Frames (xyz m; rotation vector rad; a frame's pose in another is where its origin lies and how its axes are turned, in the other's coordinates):
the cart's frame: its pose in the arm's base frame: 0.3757 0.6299 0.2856 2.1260 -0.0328 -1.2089
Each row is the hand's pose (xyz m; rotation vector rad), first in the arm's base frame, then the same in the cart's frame.
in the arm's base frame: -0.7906 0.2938 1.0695 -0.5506 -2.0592 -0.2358
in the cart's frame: -1.1375 0.3583 0.8158 -0.2366 -1.4303 2.7097
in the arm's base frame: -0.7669 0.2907 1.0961 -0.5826 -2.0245 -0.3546
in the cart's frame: -1.1429 0.3829 0.7903 -0.2779 -1.5466 2.6113
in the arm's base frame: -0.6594 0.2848 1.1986 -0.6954 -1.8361 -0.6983
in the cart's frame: -1.1568 0.4775 0.6766 -0.4804 -1.8635 2.2756
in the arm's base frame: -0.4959 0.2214 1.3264 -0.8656 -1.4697 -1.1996
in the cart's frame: -1.1386 0.6473 0.5427 -0.7534 -2.2645 1.6586
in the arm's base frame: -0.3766 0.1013 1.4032 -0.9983 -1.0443 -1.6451
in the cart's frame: -1.0880 0.8185 0.4908 -0.9360 -2.5205 0.9728
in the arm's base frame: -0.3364 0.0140 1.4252 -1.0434 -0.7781 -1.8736
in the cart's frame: -1.0522 0.9099 0.5001 -0.9975 -2.5912 0.5674
